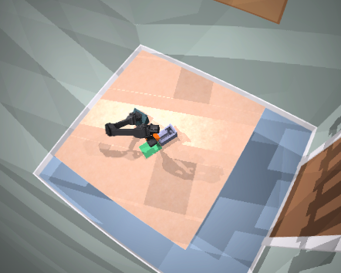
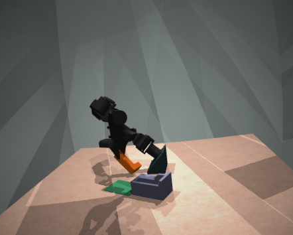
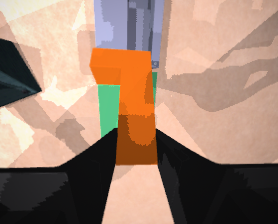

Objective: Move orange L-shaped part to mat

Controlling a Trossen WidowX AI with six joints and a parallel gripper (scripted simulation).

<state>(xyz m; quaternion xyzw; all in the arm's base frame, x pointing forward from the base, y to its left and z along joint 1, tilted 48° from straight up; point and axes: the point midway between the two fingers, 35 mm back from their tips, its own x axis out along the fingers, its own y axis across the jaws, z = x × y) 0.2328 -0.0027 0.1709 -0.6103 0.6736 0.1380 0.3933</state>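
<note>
Right now my gripper tip is 1 cm past the green mat, 2 cm to the left of it and 17 cm above it. From my gripper tip the other things lie so: orange L-shaped part (4 cm to the left, 3 cm below).
</note>
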